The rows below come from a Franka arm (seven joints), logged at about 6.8 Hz.
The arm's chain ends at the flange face. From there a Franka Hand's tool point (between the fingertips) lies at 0.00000 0.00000 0.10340 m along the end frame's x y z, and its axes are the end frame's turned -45 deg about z.
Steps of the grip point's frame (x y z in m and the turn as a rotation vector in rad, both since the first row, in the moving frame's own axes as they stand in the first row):
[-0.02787 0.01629 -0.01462 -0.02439 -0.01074 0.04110]
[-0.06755 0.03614 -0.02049 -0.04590 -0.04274 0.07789]
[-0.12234 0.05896 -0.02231 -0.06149 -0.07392 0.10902]
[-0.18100 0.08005 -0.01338 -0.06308 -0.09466 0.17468]
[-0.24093 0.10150 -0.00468 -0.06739 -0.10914 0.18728]
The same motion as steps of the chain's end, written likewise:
[-0.00913 0.02864 -0.01458 -0.02484 0.00965 0.04110]
[-0.02219 0.06684 -0.02029 -0.06268 0.00223 0.07789]
[-0.04337 0.11838 -0.02183 -0.09575 -0.00879 0.10902]
[-0.06809 0.17334 -0.01271 -0.11154 -0.02233 0.17468]
[-0.09436 0.22962 -0.00383 -0.12483 -0.02952 0.18728]

